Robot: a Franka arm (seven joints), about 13 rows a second.
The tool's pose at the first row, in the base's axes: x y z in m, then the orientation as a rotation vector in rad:
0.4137 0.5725 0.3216 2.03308 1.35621 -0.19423
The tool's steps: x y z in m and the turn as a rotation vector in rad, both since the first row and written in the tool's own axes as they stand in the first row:
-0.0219 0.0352 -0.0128 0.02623 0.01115 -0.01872
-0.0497 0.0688 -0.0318 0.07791 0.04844 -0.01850
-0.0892 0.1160 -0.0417 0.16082 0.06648 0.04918
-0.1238 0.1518 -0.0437 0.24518 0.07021 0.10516
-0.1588 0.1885 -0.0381 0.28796 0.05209 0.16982
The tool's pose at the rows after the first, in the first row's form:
0.4313 0.5555 0.3574 2.04653 1.38676 -0.21032
0.4434 0.5381 0.4000 2.10246 1.41773 -0.21027
0.4641 0.5032 0.4473 2.22168 1.36758 -0.22185
0.4791 0.4698 0.4812 2.32839 1.31687 -0.25493
0.4964 0.4313 0.5098 2.39584 1.23527 -0.27542

